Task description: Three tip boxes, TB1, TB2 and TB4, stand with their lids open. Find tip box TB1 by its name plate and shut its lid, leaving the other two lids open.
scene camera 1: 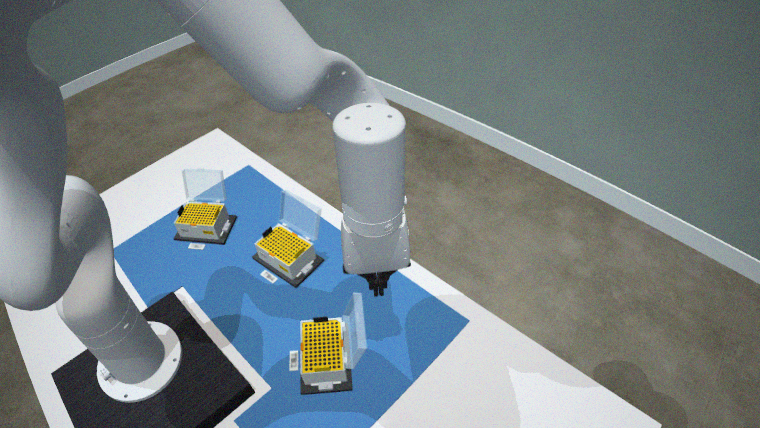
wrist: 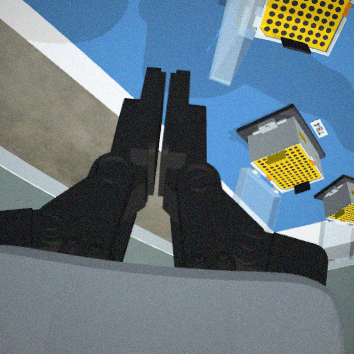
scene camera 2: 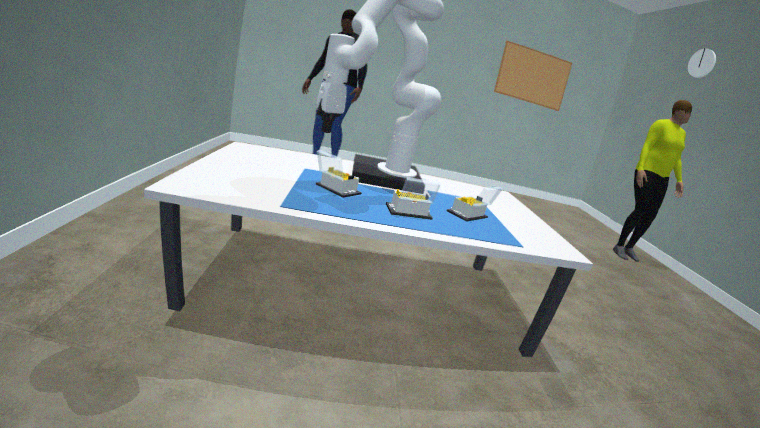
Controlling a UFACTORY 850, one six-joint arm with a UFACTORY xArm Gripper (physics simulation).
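Observation:
Tip box TB1 (scene camera 1: 321,345) (scene camera 2: 339,183) (wrist: 306,22) has yellow tips, and its clear lid (scene camera 1: 356,332) (scene camera 2: 330,160) (wrist: 231,47) stands upright, open. Its name plate (scene camera 1: 293,360) is too small to read. TB4 (scene camera 1: 286,248) (scene camera 2: 411,204) (wrist: 287,167) is the middle box; its plate (wrist: 318,128) reads TB4 and its lid (scene camera 1: 299,213) (wrist: 259,197) is open. TB2 (scene camera 1: 199,220) (scene camera 2: 469,207) (wrist: 340,200) stands farthest from TB1, lid (scene camera 1: 204,185) open. My gripper (scene camera 1: 378,293) (scene camera 2: 327,130) (wrist: 165,95) is shut and empty, high above the table on the lid side of TB1, apart from that lid.
The boxes stand on dark bases on a blue mat (scene camera 1: 159,260) (scene camera 2: 478,233) on the white table (scene camera 1: 452,382) (scene camera 2: 212,180). The arm's black base block (scene camera 1: 212,366) is beside the mat. A person in yellow (scene camera 2: 665,146) and one in black and blue stand beyond the table.

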